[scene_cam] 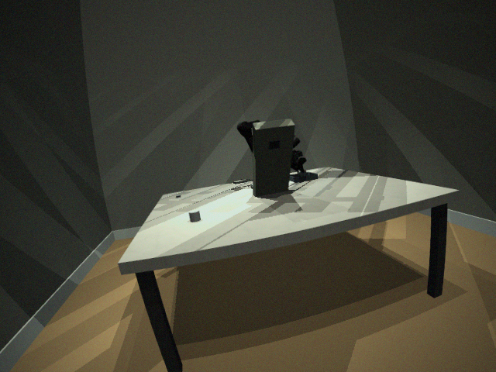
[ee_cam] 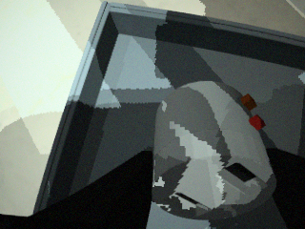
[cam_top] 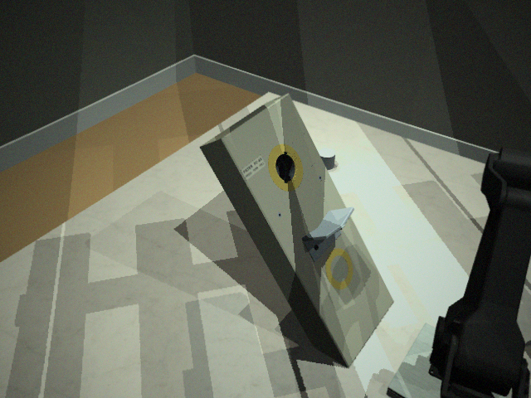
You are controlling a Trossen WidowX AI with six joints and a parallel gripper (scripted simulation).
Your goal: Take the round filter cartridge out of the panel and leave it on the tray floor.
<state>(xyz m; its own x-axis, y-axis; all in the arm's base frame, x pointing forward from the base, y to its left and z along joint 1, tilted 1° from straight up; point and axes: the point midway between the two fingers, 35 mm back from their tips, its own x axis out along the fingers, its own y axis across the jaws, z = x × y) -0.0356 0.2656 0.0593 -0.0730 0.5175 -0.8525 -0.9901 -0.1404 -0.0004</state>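
My gripper tip is 1 cm above the round grey filter cartridge. Round my gripper tip: grey bracket 31 cm to the right, 29 cm ahead, 14 cm above; tray 4 cm below.
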